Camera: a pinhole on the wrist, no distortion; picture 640 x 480 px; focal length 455.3 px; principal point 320.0 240.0 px. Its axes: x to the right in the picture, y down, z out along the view. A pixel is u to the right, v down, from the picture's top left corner.
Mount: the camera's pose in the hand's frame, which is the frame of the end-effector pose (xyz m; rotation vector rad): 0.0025 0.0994 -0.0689 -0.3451 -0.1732 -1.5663
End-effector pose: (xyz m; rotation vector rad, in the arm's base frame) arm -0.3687 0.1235 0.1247 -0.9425 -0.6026 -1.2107
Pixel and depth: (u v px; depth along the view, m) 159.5 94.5 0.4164
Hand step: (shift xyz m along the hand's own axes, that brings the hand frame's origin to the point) -0.0851 0.3766 0.2891
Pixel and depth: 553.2 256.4 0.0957
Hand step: 0.0166 0.0838 0.0366
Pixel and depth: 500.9 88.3 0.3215
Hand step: -0.0682 0.0854 0.2860
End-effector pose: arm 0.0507 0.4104 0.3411 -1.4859 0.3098 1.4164
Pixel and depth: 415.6 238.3 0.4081
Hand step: 0.0460 0.1499 0.3427
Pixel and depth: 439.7 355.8 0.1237
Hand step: 0.0475 0.1076 0.0546
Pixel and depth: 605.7 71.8 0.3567
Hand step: -0.0883 0.0066 0.3528
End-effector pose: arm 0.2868 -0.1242 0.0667 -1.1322 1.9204 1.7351
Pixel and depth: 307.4 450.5 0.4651
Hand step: 0.2670 0.2550 0.3417
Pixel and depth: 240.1 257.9 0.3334
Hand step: 0.0516 0.2618 0.2243
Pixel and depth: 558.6 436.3 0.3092
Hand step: 0.1696 0.0417 0.2603
